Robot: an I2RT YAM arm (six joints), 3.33 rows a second.
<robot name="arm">
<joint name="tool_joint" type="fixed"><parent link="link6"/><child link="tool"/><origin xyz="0 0 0" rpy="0 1.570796 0"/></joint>
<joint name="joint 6" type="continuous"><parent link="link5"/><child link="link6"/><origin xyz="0.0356 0 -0.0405" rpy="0 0 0"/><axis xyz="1 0 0"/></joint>
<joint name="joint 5" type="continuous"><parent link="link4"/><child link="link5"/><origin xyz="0.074 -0.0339 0.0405" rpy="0 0 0"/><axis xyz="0 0 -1"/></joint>
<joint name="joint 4" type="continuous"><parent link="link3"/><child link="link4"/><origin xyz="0.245 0.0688 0.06" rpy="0 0 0"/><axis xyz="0 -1 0"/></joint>
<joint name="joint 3" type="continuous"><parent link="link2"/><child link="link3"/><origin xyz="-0.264 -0.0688 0" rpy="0 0 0"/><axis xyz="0 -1 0"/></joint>
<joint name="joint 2" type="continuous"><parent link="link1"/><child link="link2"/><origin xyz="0.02 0.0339 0.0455" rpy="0 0 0"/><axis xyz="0 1 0"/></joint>
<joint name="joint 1" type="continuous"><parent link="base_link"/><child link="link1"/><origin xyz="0 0 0.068" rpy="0 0 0"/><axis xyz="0 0 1"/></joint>
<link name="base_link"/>
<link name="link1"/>
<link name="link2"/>
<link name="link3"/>
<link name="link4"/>
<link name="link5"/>
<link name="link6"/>
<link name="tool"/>
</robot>
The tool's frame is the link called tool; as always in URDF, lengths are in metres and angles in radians. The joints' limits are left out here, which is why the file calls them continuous.
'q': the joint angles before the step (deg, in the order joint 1, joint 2, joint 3, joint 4, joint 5, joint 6). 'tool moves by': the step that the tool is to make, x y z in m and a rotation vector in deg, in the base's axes. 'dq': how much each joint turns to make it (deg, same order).
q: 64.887 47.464 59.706 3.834 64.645 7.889
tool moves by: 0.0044 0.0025 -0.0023 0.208 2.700 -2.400
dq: -0.865 1.409 1.949 -6.180 2.075 5.116
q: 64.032 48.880 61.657 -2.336 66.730 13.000
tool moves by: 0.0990 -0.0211 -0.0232 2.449 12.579 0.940
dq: -30.342 11.305 6.669 -16.321 -31.474 17.612
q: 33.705 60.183 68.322 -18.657 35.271 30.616
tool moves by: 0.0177 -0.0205 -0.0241 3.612 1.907 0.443
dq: -7.886 -0.445 -5.315 3.577 -8.961 2.787
